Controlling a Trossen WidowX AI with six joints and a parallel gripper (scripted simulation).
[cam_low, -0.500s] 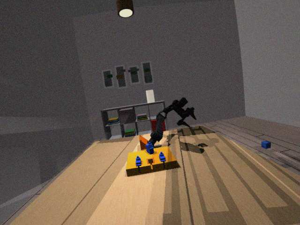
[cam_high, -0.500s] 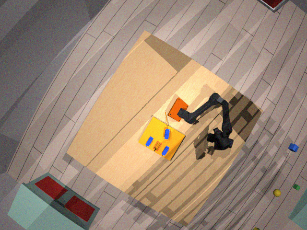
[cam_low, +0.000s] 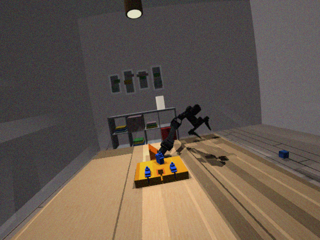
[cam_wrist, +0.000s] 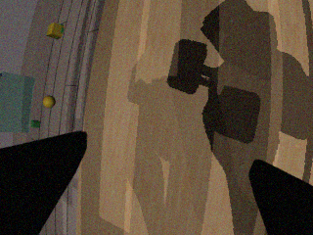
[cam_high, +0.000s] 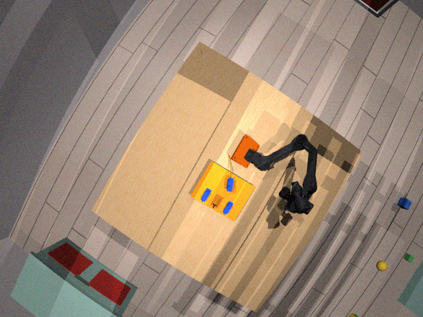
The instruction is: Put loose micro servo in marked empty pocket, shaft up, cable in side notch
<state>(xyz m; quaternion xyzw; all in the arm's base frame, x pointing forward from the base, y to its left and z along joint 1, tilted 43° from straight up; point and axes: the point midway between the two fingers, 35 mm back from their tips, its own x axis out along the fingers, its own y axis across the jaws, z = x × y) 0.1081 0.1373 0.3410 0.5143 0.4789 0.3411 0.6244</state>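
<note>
Right now the orange robot deck is 38 cm to the right of my gripper tip, 14 cm below it and 11 cm ahead of it.
</note>
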